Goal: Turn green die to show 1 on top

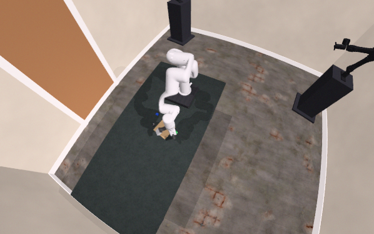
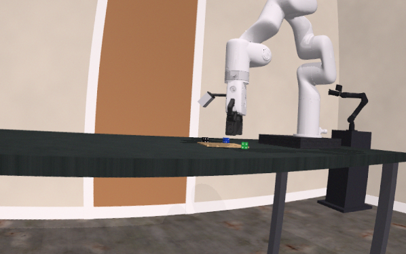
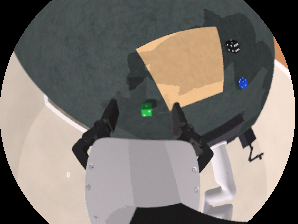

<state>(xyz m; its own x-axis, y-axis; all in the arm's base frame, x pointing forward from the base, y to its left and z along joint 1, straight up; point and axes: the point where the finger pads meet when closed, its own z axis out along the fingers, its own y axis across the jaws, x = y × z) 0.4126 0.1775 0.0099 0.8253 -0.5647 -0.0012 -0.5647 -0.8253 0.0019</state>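
Now: hand 3 cm past the green die, 1 cm to the right of it and 4 cm above it. Also, from my hand: tan mat: 10 cm to the right, 5 cm below; black die: 3 cm ahead, 20 cm to the right, 4 cm below; blue die: 7 cm behind, 24 cm to the right, 4 cm below.
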